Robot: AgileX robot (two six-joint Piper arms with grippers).
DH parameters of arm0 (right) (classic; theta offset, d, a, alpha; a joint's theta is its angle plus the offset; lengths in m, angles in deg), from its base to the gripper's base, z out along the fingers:
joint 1: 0 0.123 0 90
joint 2: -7.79 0 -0.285 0
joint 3: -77.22 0 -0.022 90
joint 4: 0 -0.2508 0 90
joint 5: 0 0 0.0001 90
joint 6: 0 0.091 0 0
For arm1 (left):
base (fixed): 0 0 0 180
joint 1: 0 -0.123 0 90
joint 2: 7.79 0 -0.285 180
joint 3: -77.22 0 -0.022 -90
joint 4: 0 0.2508 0 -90
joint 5: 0 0 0.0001 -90
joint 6: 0 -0.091 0 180
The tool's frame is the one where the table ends.
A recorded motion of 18 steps. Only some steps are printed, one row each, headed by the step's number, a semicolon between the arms.
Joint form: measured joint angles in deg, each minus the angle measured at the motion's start. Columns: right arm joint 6, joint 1, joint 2, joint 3, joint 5, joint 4; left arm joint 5, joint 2, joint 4, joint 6, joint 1, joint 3.
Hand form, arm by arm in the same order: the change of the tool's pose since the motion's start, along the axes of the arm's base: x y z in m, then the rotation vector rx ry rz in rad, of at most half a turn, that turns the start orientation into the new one. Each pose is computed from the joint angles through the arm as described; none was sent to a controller.
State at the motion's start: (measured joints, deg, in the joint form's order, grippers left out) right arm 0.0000 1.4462 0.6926 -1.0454 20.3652 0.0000; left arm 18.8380 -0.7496 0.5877 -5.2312 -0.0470 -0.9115
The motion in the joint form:
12: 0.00 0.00 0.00 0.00 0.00 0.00; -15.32 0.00 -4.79 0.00 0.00 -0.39
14: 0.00 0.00 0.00 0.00 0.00 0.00; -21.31 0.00 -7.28 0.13 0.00 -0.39
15: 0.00 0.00 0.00 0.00 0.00 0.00; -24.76 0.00 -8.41 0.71 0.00 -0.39
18: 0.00 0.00 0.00 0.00 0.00 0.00; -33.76 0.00 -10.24 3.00 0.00 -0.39
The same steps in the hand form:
12: 0.0000 0.0000 0.0000 0.0000 0.0000 0.0000; 0.0030 -0.0007 0.0218 -0.0833 -0.2606 0.0017
14: 0.0000 0.0000 0.0000 0.0000 0.0000 0.0000; 0.0024 0.0001 0.0313 -0.1287 -0.3649 0.0097
15: 0.0000 0.0000 0.0000 0.0000 0.0000 0.0000; 0.0016 0.0010 0.0366 -0.1583 -0.4250 0.0159
18: 0.0000 0.0000 0.0000 0.0000 0.0000 0.0000; -0.0021 0.0036 0.0502 -0.2292 -0.5817 0.0300

